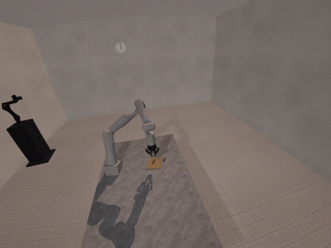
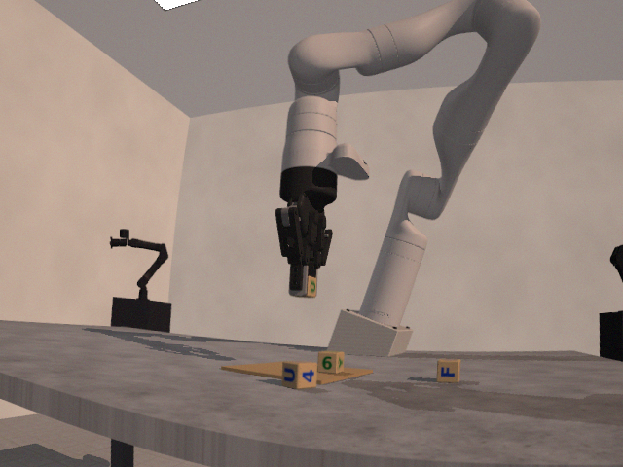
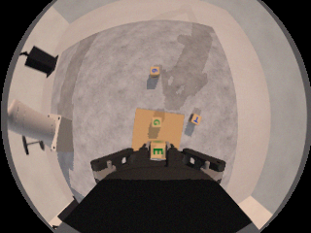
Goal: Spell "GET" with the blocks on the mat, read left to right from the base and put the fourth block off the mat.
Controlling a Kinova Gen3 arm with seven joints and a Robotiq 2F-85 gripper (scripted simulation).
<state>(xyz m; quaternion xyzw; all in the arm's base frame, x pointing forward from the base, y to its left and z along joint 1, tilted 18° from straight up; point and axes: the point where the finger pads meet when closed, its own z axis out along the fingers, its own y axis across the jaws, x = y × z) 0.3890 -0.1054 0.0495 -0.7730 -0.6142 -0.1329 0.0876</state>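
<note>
Right now the mat is 110 mm below my hand. Also, from my hand: E block (10 mm below); F block (180 mm to the left, 100 mm below, 30 mm ahead).
</note>
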